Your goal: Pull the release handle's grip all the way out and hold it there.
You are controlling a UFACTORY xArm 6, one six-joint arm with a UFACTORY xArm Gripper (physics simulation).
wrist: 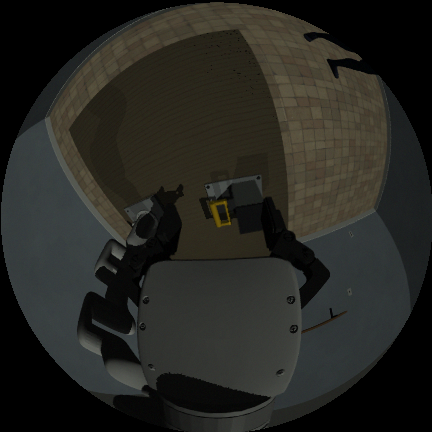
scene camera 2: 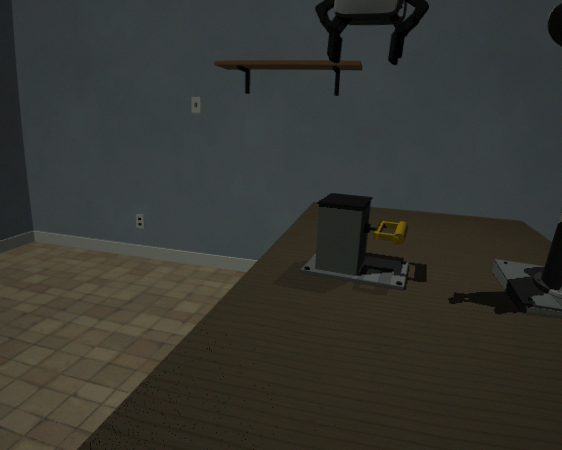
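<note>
The release handle's yellow grip (scene camera 2: pixel 402 232) (wrist: pixel 215 215) is a hollow frame with a thick outer bar. It stands out sideways from the upper part of a grey box housing with a dark top (scene camera 2: pixel 341 237) (wrist: pixel 249 219), and a short dark stem shows between them. The housing is fixed on a light base plate (scene camera 2: pixel 390 282) (wrist: pixel 218 189) on the table. My gripper (scene camera 2: pixel 364 59) (wrist: pixel 219 209) is open and empty, high above the housing and grip in the scene view. In the wrist view the grip shows between the two fingers, below them.
The wooden table (scene camera 2: pixel 300 360) (wrist: pixel 200 125) carries the robot's own base (scene camera 2: pixel 506 272) (wrist: pixel 137 207), on the grip's side of the housing. The table's edge runs close behind the housing, with tiled floor (scene camera 2: pixel 100 320) (wrist: pixel 325 150) beyond. A wall shelf (scene camera 2: pixel 290 65) (wrist: pixel 325 320) is at the back.
</note>
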